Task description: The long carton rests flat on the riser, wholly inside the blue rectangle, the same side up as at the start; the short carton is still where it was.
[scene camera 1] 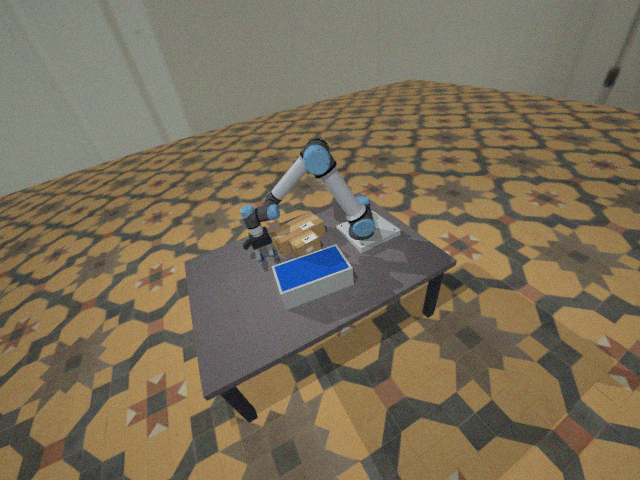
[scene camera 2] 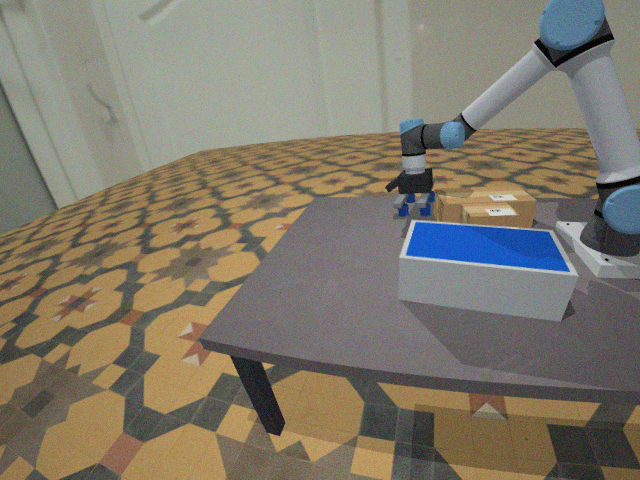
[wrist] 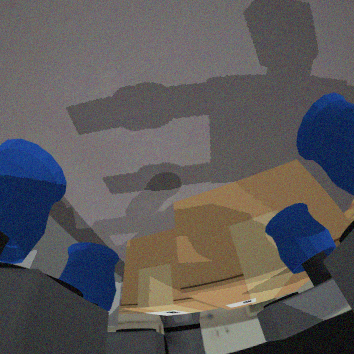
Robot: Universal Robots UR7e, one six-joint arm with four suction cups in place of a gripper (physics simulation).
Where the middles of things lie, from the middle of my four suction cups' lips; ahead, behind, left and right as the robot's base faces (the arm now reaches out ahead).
Labels:
My suction cup is now 230 mm past the short carton [scene camera 2: 495, 214], 40 mm above it and 30 mm to the right of it. Round my suction cup: long carton [scene camera 2: 447, 206] (220 mm behind, 100 mm to the right, 40 mm below); then riser with blue rectangle [scene camera 2: 525, 272] (290 mm to the left, 190 mm behind, 30 mm below).

